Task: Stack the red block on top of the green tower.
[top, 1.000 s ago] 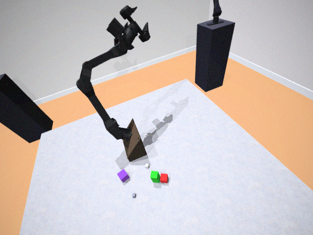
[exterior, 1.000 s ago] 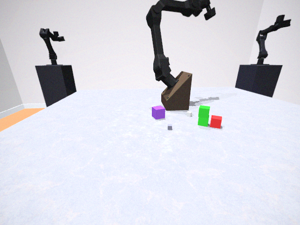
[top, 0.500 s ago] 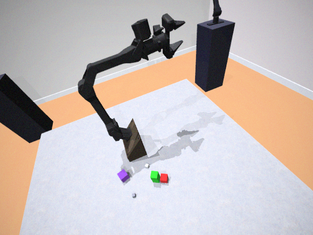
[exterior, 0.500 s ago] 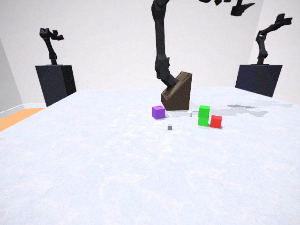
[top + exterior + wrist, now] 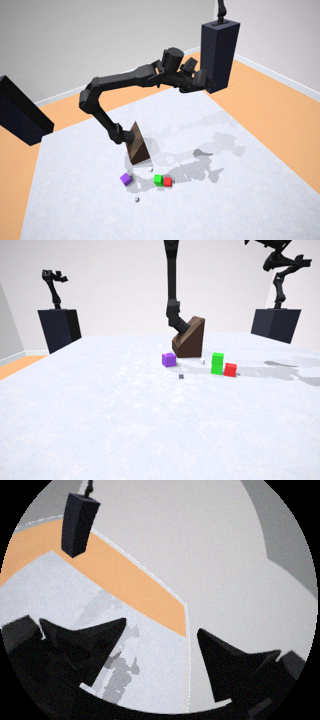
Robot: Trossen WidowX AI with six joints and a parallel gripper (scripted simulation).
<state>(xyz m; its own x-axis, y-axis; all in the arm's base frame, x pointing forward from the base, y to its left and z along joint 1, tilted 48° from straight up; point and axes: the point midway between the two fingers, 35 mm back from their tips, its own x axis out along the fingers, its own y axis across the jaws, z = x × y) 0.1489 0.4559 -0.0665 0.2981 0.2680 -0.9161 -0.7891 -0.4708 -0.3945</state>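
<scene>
Now: the red block 13 cm ahead of my gripper tip, 29 cm to the right of it and 37 cm below it. From my gripper tip the other things lie so: small grey cube (14 cm ahead, 46 cm to the right, 38 cm below); purple cube (3 cm ahead, 49 cm to the right, 37 cm below); small white cube (3 cm ahead, 35 cm to the right, 38 cm below).
</scene>
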